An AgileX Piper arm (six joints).
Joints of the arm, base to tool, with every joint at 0 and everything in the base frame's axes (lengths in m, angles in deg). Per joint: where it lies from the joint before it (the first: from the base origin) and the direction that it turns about. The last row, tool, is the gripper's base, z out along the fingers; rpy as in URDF.
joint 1: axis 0 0 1 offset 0.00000 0.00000 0.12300
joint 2: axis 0 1 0 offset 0.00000 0.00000 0.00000
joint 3: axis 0 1 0 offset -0.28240 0.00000 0.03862
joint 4: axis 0.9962 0 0.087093 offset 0.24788 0.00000 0.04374
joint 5: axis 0 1 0 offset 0.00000 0.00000 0.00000
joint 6: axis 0.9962 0 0.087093 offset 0.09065 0.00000 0.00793
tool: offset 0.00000 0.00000 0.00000 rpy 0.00 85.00 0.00
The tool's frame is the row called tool.
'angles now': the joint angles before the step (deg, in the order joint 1, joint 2, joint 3, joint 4, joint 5, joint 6). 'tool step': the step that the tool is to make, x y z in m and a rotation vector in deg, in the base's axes. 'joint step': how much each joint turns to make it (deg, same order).
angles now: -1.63, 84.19, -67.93, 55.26, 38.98, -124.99
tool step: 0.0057, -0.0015, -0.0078, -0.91, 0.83, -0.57
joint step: 0.01, 1.34, 0.01, -0.79, -0.93, 0.00
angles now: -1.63, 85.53, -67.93, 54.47, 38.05, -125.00
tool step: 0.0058, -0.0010, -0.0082, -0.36, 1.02, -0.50
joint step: 0.01, 1.45, -0.01, -0.24, -0.73, -0.02
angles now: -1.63, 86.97, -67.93, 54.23, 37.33, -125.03
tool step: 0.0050, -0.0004, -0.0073, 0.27, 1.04, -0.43
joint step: 0.00, 1.32, 0.00, 0.37, -0.45, -0.03
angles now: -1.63, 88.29, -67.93, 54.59, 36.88, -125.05
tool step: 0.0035, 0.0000, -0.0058, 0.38, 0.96, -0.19
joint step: 0.00, 1.02, 0.01, 0.39, -0.10, 0.00
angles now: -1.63, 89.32, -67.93, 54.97, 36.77, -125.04
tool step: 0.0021, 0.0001, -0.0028, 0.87, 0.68, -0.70
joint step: 0.03, 0.54, 0.01, 0.50, -0.29, 0.65
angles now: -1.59, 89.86, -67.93, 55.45, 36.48, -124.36
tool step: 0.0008, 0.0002, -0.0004, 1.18, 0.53, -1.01
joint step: 0.06, 0.13, 0.01, 0.44, -0.32, 1.23
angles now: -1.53, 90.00, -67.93, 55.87, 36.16, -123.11
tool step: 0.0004, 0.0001, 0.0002, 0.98, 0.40, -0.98
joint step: 0.06, 0.01, 0.01, 0.22, -0.36, 1.25
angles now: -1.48, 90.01, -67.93, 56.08, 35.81, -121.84
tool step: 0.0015, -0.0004, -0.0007, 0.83, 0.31, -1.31
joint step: 0.07, 0.20, 0.00, 0.19, -0.82, 1.23
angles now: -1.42, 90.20, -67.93, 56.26, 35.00, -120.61
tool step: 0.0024, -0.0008, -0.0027, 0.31, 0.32, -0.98
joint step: 0.01, 0.50, 0.02, 0.13, -0.82, 0.56
